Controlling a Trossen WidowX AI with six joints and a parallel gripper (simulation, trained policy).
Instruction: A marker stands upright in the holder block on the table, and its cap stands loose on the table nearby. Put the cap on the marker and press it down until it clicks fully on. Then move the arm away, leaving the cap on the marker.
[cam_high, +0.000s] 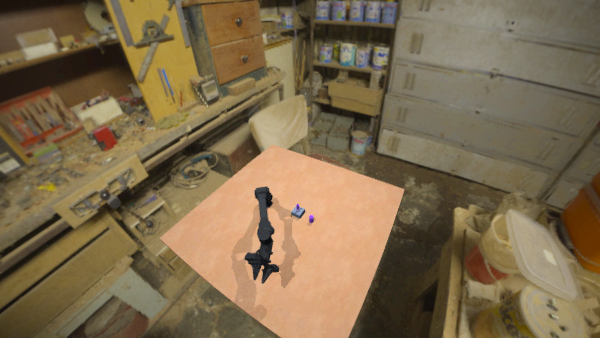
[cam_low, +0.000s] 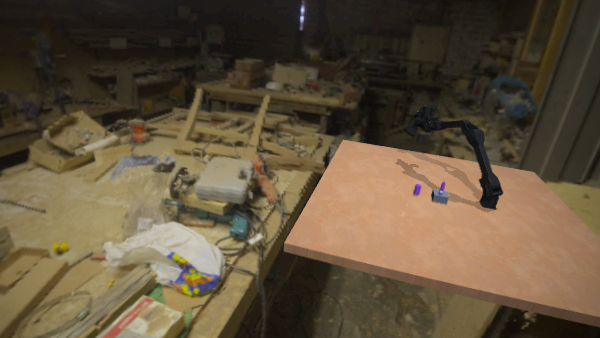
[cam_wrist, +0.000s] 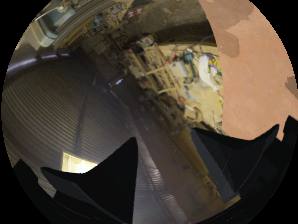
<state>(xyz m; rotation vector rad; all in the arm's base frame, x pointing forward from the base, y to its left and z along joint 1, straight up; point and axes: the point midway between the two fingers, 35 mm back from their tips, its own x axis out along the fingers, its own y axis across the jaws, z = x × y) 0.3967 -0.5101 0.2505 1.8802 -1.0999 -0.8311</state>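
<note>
My gripper tip is 6 cm past the purple cap, 57 cm to the right of it and 22 cm above it. Round my gripper tip: blue-grey holder block: 17 cm behind, 58 cm to the left, 23 cm below.
</note>
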